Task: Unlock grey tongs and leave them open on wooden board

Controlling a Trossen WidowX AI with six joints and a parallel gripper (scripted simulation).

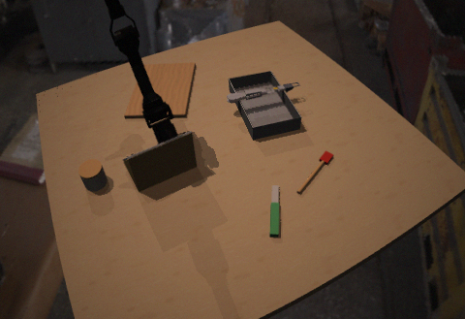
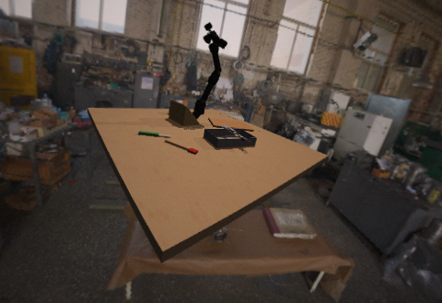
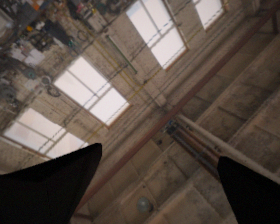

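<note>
Right now my gripper tip is 630 mm short of the roasting tin, 180 mm to the left of it and 740 mm above it. From my gripper tip the other things lie so: wooden board 340 mm ahead, 130 mm to the left, 760 mm below; then red-headed spatula 630 mm ahead, 530 mm to the right, 760 mm below.
</note>
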